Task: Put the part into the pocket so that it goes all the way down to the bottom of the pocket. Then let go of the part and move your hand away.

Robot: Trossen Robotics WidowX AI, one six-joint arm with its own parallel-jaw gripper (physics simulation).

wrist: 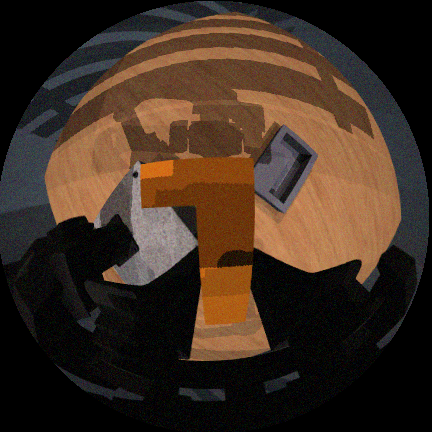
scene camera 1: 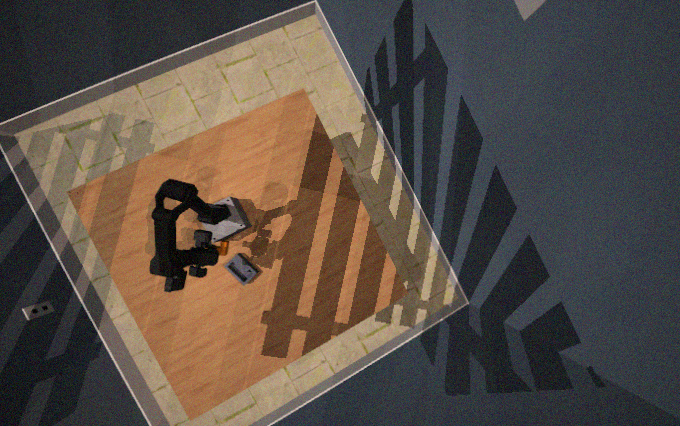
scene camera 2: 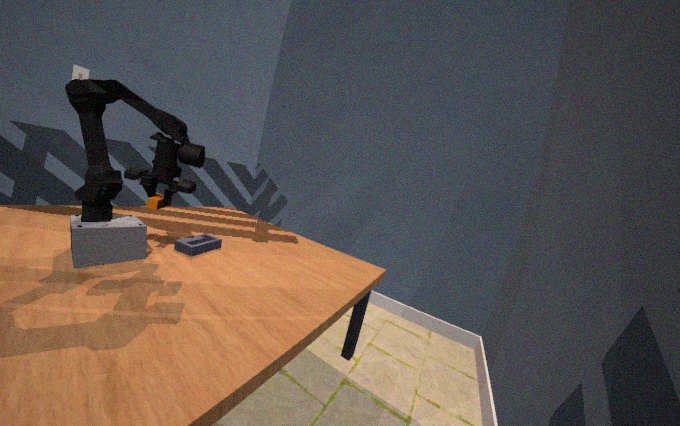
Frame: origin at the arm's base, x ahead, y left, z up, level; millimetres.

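Seen in the pictures: gripper, fingertip midpoint: (wrist: 221, 249) (scene camera 2: 158, 206); arm's base, origin of the base link: (wrist: 117, 241) (scene camera 1: 222, 212) (scene camera 2: 95, 219).
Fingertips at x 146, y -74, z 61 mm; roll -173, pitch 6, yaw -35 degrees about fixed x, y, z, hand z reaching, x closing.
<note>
Pixels of each thing's top centre, then the offset from my fingertips to it. Level surfaces: height alone.
- orange L-shaped part, middle of its top: (wrist: 195, 264) (scene camera 2: 155, 195) (scene camera 1: 211, 246) 8 mm back, 12 mm left, 32 mm up
- grey-blue block with the pocket, middle of its top: (wrist: 286, 165) (scene camera 2: 199, 239) (scene camera 1: 240, 269) 143 mm ahead, 9 mm left, 130 mm down
- wooden table, its level: 166 mm down
The orange L-shaped part (scene camera 1: 222, 247) (scene camera 2: 154, 202) (wrist: 225, 220) is held in my gripper (scene camera 2: 159, 195) (wrist: 221, 249), which is shut on it. In the wrist view the part's long leg runs up from between the fingers and its short leg points left. The grey-blue block with the pocket (scene camera 1: 250, 264) (scene camera 2: 200, 247) (wrist: 301, 176) lies on the table, its opening facing up. The part is in the air, well above the table and off to one side of the block, not touching it. In the wrist view the block is to the right of the part, turned at an angle to it.
The arm's grey base box (scene camera 1: 233, 220) (scene camera 2: 107, 244) (wrist: 160, 240) stands on the wooden table (scene camera 1: 210, 341) (scene camera 2: 225, 306) near the block. The table's edge and one dark leg (scene camera 2: 356, 326) show in scene camera 2. Striped shadows cross the table.
</note>
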